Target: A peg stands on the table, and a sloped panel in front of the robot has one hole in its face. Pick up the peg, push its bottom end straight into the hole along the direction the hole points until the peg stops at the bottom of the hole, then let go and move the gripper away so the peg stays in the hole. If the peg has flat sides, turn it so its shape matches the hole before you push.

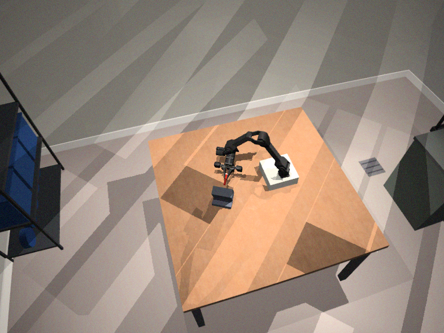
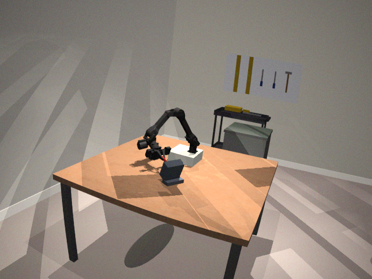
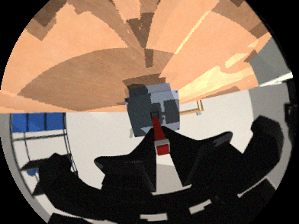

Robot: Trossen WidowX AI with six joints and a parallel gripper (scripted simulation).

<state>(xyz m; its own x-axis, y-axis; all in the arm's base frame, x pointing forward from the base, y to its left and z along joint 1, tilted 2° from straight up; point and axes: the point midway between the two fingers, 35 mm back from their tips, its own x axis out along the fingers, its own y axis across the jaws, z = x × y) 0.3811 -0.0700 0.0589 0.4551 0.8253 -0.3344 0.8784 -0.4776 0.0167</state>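
My gripper tip is now 80 mm to the right of the sloped panel, 40 mm short of it and 30 mm above it. Round my gripper tip: red peg: 10 mm to the right, 10 mm behind, 10 mm above.
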